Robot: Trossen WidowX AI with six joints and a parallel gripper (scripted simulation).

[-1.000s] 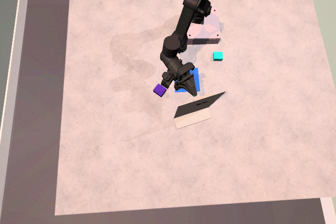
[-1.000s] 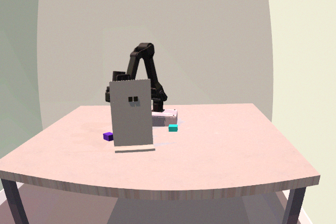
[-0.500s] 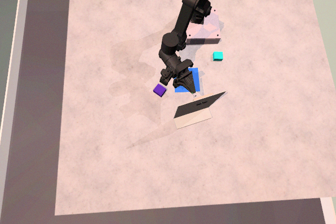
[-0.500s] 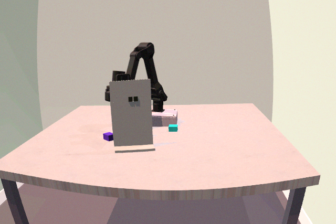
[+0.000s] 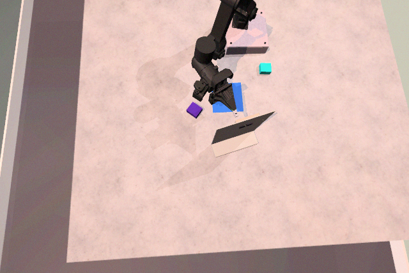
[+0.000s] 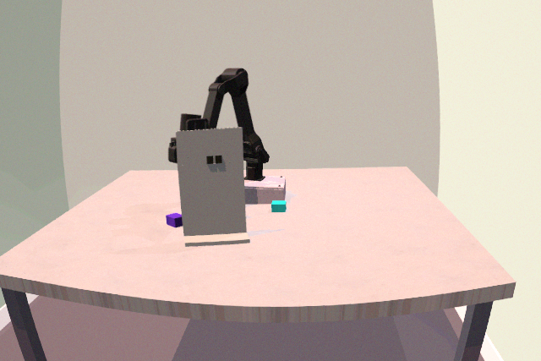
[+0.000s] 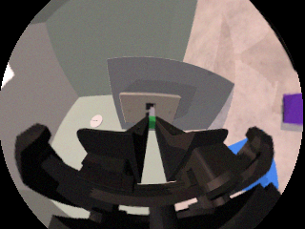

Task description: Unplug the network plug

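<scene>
The blue marked square lies 210 mm below my gripper tip, 110 mm behind it and 10 mm to the right of it. Also, from my gripper tip: upright grey panel 80 mm below, 50 mm ahead, 30 mm to the left; purple cube 200 mm below, 130 mm to the right, 40 mm behind; green network plug 10 mm ahead.
</scene>
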